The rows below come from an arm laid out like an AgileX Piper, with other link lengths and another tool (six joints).
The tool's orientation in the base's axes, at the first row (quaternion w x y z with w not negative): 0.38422 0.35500 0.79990 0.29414
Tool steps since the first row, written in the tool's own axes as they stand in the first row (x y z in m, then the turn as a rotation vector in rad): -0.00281 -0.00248 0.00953 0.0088 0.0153 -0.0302; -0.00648 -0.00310 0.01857 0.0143 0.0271 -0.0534; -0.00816 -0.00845 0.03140 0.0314 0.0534 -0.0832; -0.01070 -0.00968 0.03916 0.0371 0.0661 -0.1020; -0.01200 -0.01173 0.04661 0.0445 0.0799 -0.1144; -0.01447 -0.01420 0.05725 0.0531 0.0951 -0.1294
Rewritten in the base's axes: 0.00827 -0.00177 -0.00577 -0.0236 0.0098 0.0239; 0.01717 -0.00325 -0.00955 -0.0412 0.0164 0.0427; 0.02666 -0.00513 -0.01967 -0.0645 0.0392 0.0712; 0.03378 -0.00632 -0.02368 -0.0782 0.0473 0.0883; 0.03981 -0.00705 -0.02863 -0.0870 0.0586 0.1022; 0.04884 -0.00833 -0.03512 -0.0981 0.0712 0.1179
